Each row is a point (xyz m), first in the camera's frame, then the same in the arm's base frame.
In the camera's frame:
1: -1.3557 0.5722 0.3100
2: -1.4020 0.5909 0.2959
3: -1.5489 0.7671 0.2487
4: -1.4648 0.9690 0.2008
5: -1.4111 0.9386 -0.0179
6: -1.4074 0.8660 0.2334
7: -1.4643 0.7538 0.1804
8: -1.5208 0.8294 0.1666
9: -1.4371 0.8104 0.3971
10: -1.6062 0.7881 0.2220
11: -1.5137 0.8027 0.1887
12: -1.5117 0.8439 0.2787
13: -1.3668 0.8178 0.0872
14: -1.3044 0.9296 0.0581
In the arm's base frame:
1: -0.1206 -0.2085 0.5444
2: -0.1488 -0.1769 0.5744
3: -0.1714 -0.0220 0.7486
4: 0.0093 0.0899 0.8189
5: 0.0200 0.2517 0.6596
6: -0.0004 0.0019 0.7345
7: -0.1149 0.0106 0.6607
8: -0.1188 0.0700 0.7352
9: -0.0446 -0.1570 0.7944
10: -0.2082 0.0241 0.7796
11: -0.1267 0.0372 0.7243
12: -0.0950 -0.0222 0.7969
13: -0.0053 0.0963 0.6065
14: 0.1075 0.1568 0.6358

